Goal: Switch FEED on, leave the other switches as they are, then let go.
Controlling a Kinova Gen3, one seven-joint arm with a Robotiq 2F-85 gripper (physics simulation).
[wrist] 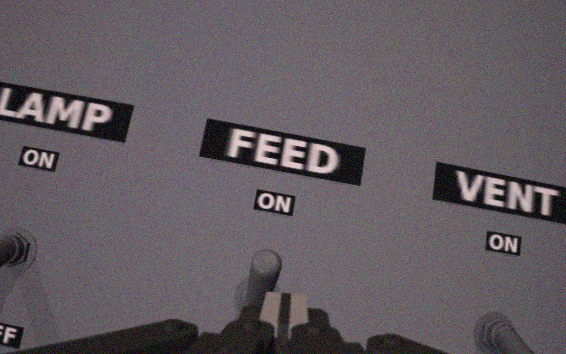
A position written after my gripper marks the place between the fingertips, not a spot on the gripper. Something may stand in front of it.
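Visible to me: my gripper (284, 321), feed switch lever (266, 264).
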